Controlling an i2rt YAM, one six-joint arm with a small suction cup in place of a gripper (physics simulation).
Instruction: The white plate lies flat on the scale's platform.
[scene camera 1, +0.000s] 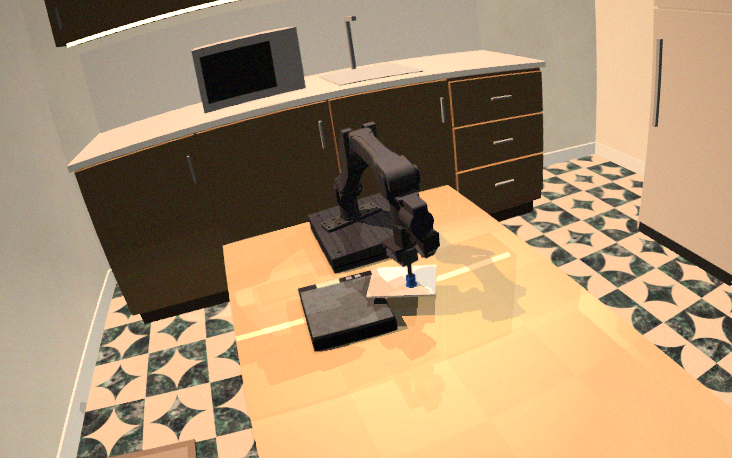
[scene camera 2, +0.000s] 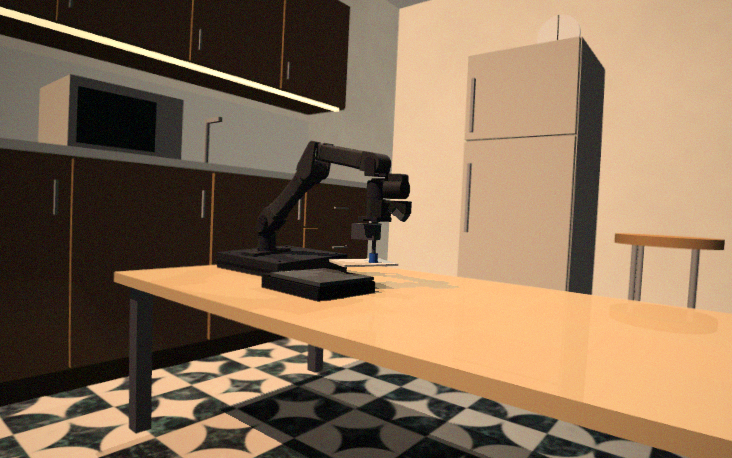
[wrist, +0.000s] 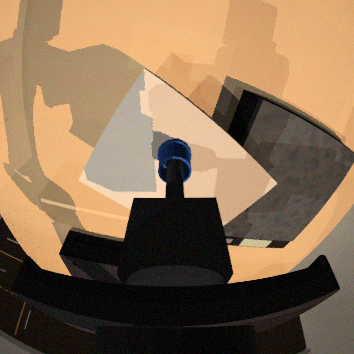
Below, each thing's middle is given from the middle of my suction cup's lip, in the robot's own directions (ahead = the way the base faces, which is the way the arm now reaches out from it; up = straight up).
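Labels:
My suction cup is 60 mm above the scale (scene camera 1: 337, 312), 150 mm to the left of it and 90 mm beyond it. As for the white plate (scene camera 1: 387, 282), I find it 30 mm behind my suction cup, 10 mm to the right of it and 10 mm below it.

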